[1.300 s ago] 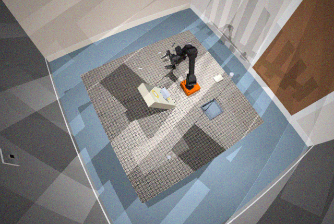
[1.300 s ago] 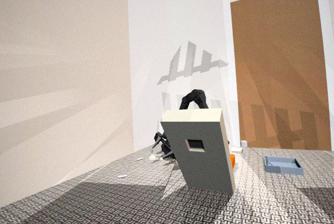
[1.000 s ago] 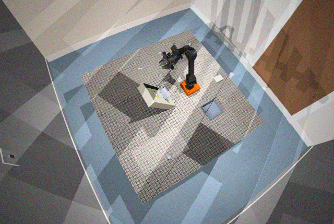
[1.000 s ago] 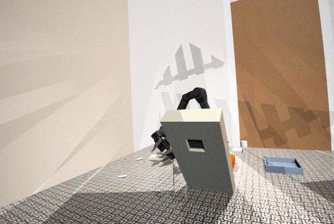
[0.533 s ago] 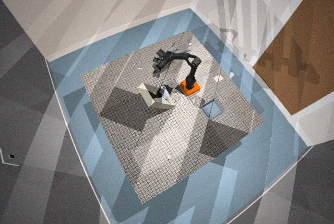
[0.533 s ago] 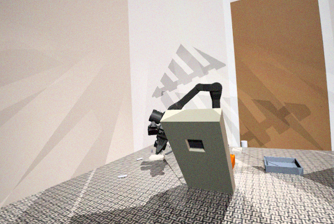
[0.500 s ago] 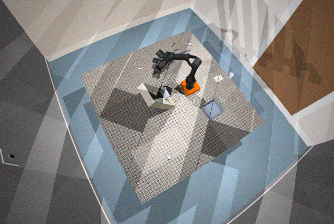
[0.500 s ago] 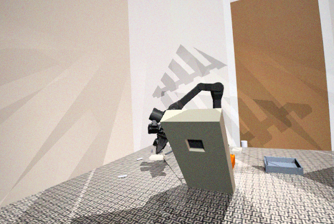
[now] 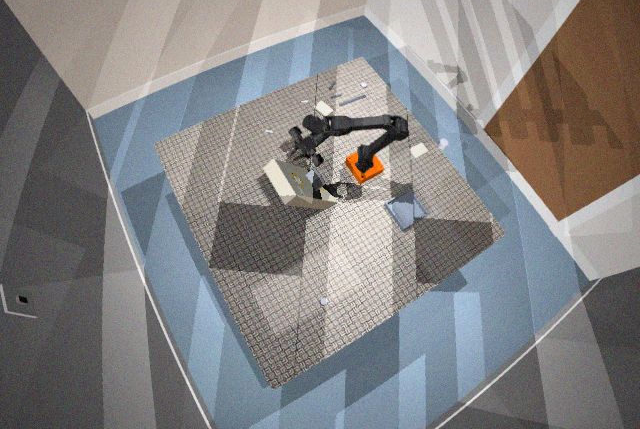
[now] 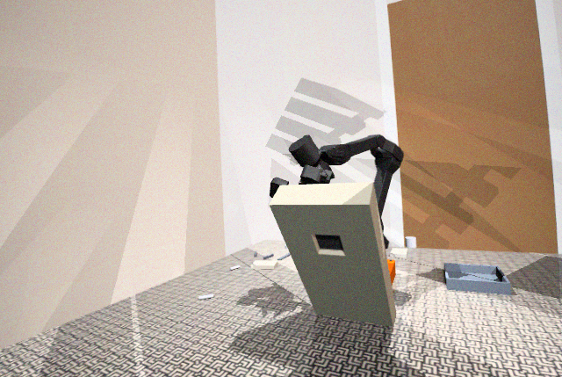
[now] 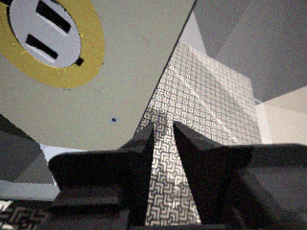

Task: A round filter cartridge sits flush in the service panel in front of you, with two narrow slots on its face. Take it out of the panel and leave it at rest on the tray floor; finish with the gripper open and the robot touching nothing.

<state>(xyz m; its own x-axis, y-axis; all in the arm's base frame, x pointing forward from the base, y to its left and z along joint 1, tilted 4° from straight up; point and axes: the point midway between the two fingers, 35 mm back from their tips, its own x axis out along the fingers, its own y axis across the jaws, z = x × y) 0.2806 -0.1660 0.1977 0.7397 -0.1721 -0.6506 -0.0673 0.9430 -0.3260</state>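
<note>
Right now my gripper tip is 100 mm to the right of the round filter cartridge, 60 mm short of it and 10 mm below it. Round my gripper tip: beige service panel (110 mm to the left, 70 mm below, 20 mm ahead); then light blue tray (450 mm to the left, 330 mm behind, 220 mm below).
</note>
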